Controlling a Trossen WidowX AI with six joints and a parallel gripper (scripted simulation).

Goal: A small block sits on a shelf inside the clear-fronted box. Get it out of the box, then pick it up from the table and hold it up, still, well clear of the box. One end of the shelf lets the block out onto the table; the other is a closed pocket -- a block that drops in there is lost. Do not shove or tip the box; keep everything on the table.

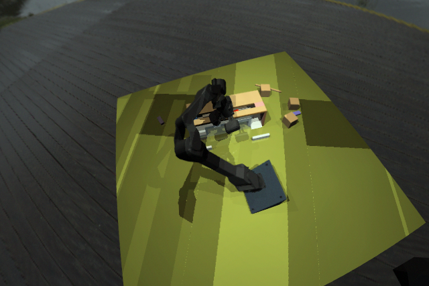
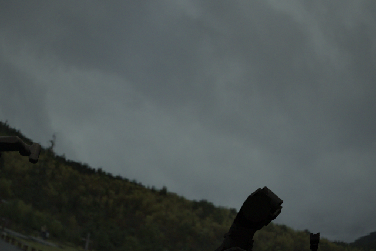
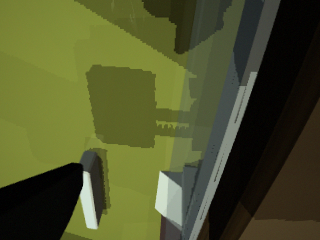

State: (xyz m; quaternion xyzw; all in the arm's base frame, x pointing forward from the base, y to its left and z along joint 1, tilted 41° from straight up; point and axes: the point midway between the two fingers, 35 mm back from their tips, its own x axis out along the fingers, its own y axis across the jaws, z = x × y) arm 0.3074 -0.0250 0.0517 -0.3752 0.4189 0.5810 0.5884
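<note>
My gripper tip is 4 cm short of the red block and 2 cm to the left of it. Round my gripper tip: tan box 4 cm ahead, 3 cm to the left, 3 cm below.
</note>
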